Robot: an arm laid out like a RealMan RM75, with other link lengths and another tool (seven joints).
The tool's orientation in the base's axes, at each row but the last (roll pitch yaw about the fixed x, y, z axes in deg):
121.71, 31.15, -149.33
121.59, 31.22, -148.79
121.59, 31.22, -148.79
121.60, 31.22, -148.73
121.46, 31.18, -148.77
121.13, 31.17, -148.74
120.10, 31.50, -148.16
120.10, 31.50, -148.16
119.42, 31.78, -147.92
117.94, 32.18, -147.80
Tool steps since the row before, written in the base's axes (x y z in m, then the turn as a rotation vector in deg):
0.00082, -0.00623, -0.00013, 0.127, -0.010, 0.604
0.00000, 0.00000, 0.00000, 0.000, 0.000, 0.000
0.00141, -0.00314, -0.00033, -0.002, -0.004, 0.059
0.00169, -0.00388, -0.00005, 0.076, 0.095, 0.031
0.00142, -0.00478, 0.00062, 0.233, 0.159, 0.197
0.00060, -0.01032, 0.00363, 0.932, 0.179, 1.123
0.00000, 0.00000, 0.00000, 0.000, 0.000, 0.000
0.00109, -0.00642, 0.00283, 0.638, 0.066, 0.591
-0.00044, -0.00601, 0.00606, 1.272, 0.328, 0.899
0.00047, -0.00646, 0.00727, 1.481, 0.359, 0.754
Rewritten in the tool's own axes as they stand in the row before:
0.00218, -0.00204, -0.00553, -0.402, 0.355, -0.306
0.00000, 0.00000, 0.00000, 0.000, 0.000, 0.000
0.00053, -0.00184, -0.00288, -0.027, 0.043, -0.029
0.00051, -0.00198, -0.00370, -0.114, -0.006, 0.053
0.00076, -0.00151, -0.00473, -0.343, 0.027, 0.001
0.00226, 0.00008, -0.01072, -1.342, 0.257, -0.542
0.00000, 0.00000, 0.00000, 0.000, 0.000, 0.000
0.00062, 0.00018, -0.00707, -0.801, 0.035, -0.344
-0.00016, 0.00374, -0.00768, -1.538, -0.104, -0.398
-0.00129, 0.00419, -0.00869, -1.624, -0.343, -0.367

